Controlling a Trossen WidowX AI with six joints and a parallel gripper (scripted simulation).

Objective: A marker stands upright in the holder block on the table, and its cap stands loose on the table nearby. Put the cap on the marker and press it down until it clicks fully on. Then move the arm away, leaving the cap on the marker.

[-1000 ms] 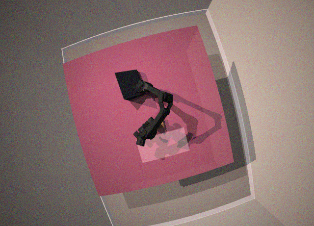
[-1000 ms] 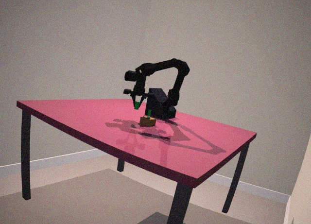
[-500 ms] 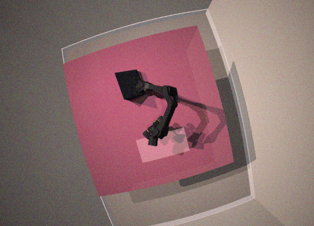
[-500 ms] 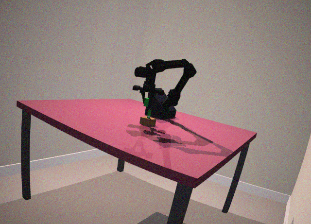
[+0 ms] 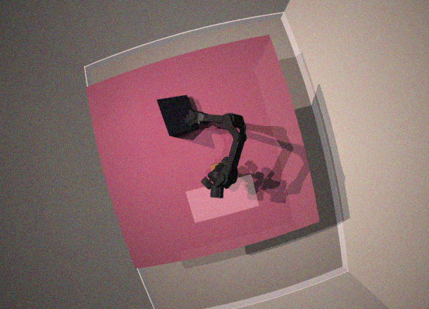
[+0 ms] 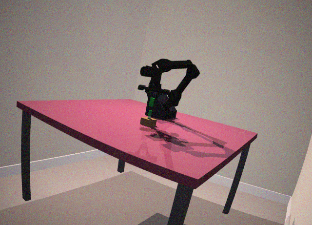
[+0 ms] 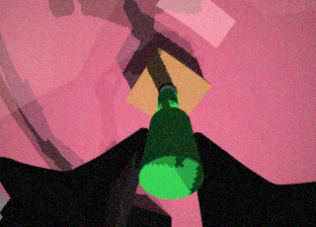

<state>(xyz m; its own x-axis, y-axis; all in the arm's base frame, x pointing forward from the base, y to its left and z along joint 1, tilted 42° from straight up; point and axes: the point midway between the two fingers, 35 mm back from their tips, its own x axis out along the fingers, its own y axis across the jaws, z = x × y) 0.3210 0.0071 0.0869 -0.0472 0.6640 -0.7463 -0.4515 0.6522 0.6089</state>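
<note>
Right now my gripper tip is 11 cm above the tan holder block. Also, from my gripper tip: green cap (1 cm above).
</note>
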